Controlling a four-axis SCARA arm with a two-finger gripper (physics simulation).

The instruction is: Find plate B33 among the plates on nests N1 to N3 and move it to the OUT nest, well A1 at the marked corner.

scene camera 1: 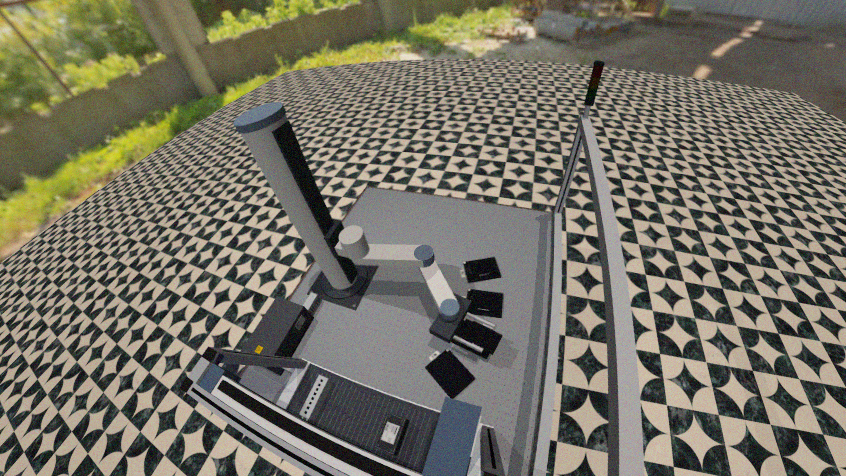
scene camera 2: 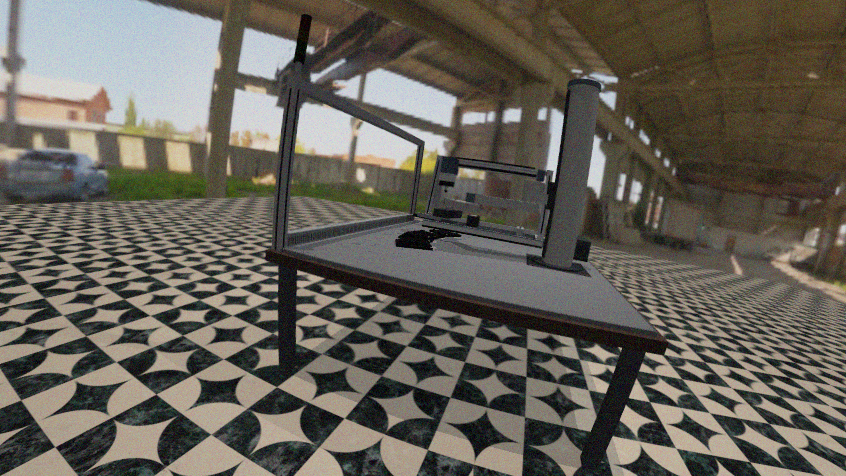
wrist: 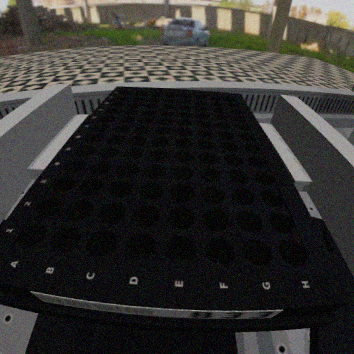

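Seen in the pictures: gripper, fingertip midpoint: (scene camera 1: 488, 338) (scene camera 2: 422, 214) (wrist: 174, 105); arm's base at its link origin: (scene camera 1: 344, 279) (scene camera 2: 555, 266).
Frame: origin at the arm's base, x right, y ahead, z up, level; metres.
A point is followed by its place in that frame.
Observation:
My gripper (scene camera 1: 475, 333) {x 0.160, y 0.764, z 0.125 m} (wrist: 174, 105) {x 0.160, y 0.764, z 0.125 m} is shut on plate B33 (scene camera 1: 483, 339) {x 0.165, y 0.746, z 0.120 m} (wrist: 182, 200) {x 0.152, y 0.713, z 0.114 m}, a black well plate, held level by its two long sides. Its row letters A to H and a label strip face the wrist camera; the strip's text is hard to read now. In scene camera 1 it hangs above the third black station from the back, with a shadow beside it. Black plates or nests show at the back (scene camera 1: 482, 269) {x -0.212, y 0.671, z 0.036 m}, just beside the gripper (scene camera 1: 488, 303) and at the front (scene camera 1: 450, 374) {x 0.303, y 0.653, z 0.025 m}; their labels are too small to read. The marked A1 corner cannot be made out.
The arm's column (scene camera 1: 295, 201) {x 0.060, y 0.045, z 0.592 m} (scene camera 2: 573, 177) {x -0.075, y 0.005, z 0.434 m} stands on the table. A dark box (scene camera 1: 278, 325) {x 0.373, y -0.100, z 0.127 m} and a belt (scene camera 1: 354, 408) {x 0.545, y 0.356, z 0.062 m} with a small block (scene camera 1: 391, 432) {x 0.572, y 0.533, z 0.133 m} lie toward the front, by a blue housing (scene camera 1: 454, 435) {x 0.535, y 0.738, z 0.501 m}. A tall frame (scene camera 1: 612, 284) {x 0.175, y 1.008, z 0.620 m} and signal tower (scene camera 1: 594, 82) {x -0.687, y 1.021, z 0.779 m} (scene camera 2: 303, 40) {x -0.716, y 1.010, z 0.758 m} line one edge.

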